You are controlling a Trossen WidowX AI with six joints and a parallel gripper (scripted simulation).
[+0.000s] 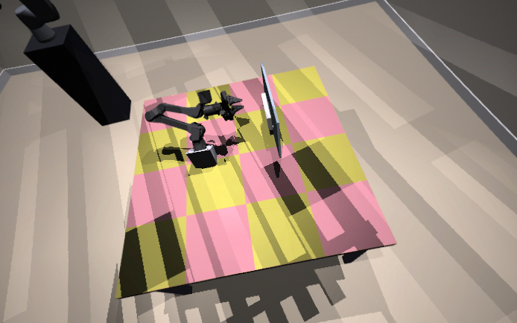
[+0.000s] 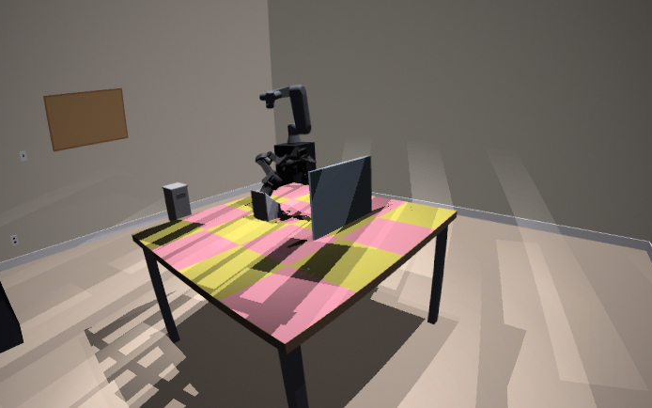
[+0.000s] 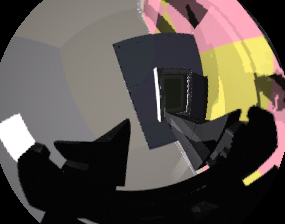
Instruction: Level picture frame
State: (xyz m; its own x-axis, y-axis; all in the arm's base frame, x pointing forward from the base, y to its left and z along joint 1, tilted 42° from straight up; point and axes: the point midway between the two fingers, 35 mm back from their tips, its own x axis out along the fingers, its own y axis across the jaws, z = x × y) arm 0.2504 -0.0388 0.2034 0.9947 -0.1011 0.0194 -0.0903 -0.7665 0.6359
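Right now my gripper tip is 130 mm short of the picture frame and 110 mm above it. The rest, counted from my gripper tip: upright wall panel (140 mm ahead, 120 mm below, 20 mm to the left).
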